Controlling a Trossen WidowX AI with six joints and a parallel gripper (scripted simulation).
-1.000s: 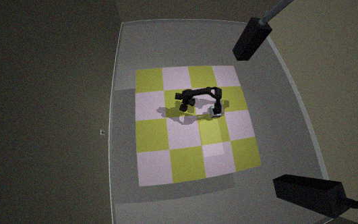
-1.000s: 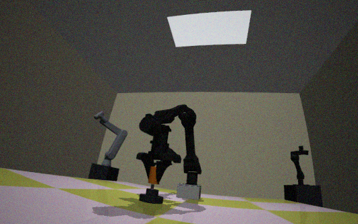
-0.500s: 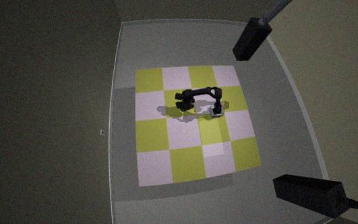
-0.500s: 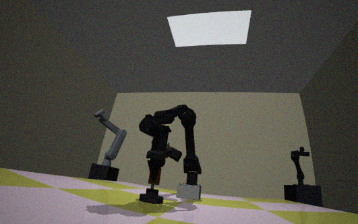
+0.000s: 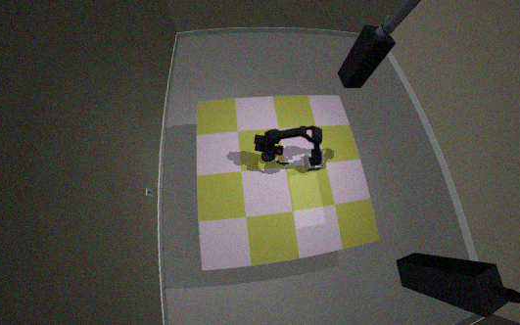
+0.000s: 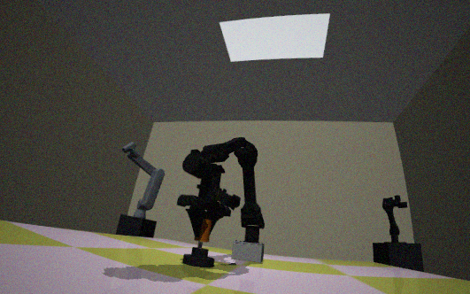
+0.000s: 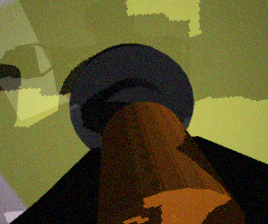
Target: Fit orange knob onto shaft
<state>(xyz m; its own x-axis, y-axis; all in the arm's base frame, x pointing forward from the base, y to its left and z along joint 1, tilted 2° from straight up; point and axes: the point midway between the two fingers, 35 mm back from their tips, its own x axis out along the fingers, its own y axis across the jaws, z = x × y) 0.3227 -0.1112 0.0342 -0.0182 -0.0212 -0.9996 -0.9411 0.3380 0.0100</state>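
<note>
My gripper tip is now 30 mm below the orange knob. Also, from my gripper tip: round dark pedestal: 40 mm below.
</note>
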